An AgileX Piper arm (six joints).
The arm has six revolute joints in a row. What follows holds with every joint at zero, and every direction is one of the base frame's. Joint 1 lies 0.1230 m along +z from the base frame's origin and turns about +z. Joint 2 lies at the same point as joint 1 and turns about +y. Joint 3 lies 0.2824 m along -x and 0.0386 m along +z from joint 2 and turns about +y. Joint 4 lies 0.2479 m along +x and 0.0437 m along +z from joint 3 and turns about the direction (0.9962, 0, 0.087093). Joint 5 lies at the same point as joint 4 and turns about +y. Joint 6 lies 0.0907 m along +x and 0.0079 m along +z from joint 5 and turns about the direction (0.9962, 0, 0.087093). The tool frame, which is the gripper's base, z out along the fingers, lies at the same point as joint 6; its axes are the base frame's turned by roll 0.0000, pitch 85.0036 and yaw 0.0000 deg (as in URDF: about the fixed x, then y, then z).
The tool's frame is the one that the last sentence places.
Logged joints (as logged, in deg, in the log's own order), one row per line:
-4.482 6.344 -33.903 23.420 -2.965 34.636
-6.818 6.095 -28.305 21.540 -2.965 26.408
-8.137 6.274 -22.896 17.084 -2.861 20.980
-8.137 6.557 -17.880 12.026 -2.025 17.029
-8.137 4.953 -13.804 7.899 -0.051 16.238
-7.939 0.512 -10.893 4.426 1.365 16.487
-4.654 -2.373 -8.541 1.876 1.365 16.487
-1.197 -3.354 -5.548 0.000 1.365 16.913
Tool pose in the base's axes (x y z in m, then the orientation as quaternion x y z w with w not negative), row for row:
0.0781 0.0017 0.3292 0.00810 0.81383 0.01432 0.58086
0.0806 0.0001 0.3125 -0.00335 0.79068 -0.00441 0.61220
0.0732 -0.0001 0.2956 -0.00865 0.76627 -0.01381 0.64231
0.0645 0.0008 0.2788 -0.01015 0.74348 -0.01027 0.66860
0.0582 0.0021 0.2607 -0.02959 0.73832 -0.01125 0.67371
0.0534 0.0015 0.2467 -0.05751 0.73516 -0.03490 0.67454
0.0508 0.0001 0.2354 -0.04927 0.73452 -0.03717 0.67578
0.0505 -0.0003 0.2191 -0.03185 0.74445 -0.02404 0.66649
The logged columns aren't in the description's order. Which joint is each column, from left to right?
Columns, left to right: joint 6, joint 4, joint 3, joint 2, joint 1, joint 5.
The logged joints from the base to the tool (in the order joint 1, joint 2, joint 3, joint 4, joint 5, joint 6), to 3 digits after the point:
-2.965 23.420 -33.903 6.344 34.636 -4.482
-2.965 21.540 -28.305 6.095 26.408 -6.818
-2.861 17.084 -22.896 6.274 20.980 -8.137
-2.025 12.026 -17.880 6.557 17.029 -8.137
-0.051 7.899 -13.804 4.953 16.238 -8.137
1.365 4.426 -10.893 0.512 16.487 -7.939
1.365 1.876 -8.541 -2.373 16.487 -4.654
1.365 0.000 -5.548 -3.354 16.913 -1.197

